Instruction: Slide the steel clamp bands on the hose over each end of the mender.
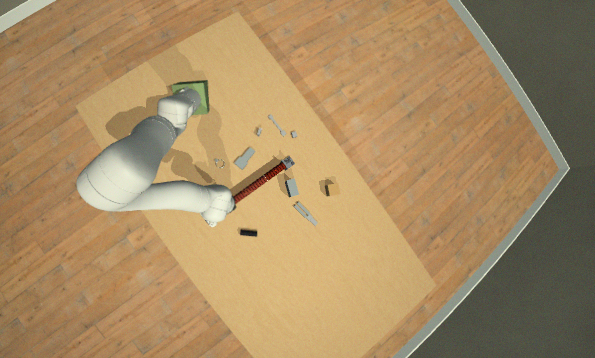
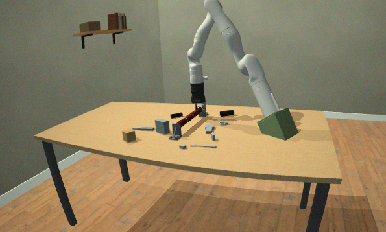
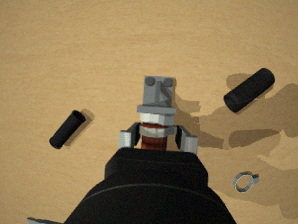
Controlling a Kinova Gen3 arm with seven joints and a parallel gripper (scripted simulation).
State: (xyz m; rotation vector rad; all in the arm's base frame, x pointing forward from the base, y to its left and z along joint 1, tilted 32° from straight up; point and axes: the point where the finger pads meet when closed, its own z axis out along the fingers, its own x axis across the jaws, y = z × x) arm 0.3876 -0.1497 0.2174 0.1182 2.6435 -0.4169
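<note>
Now: the grey block 26 cm to the left of my hand, 15 cm ahead of it and 2 cm below it. From my hand the other things lie so: wrench: 42 cm to the left, 10 cm behind, 5 cm below; then wooden cube: 38 cm to the left, 29 cm ahead, 3 cm below.
</note>
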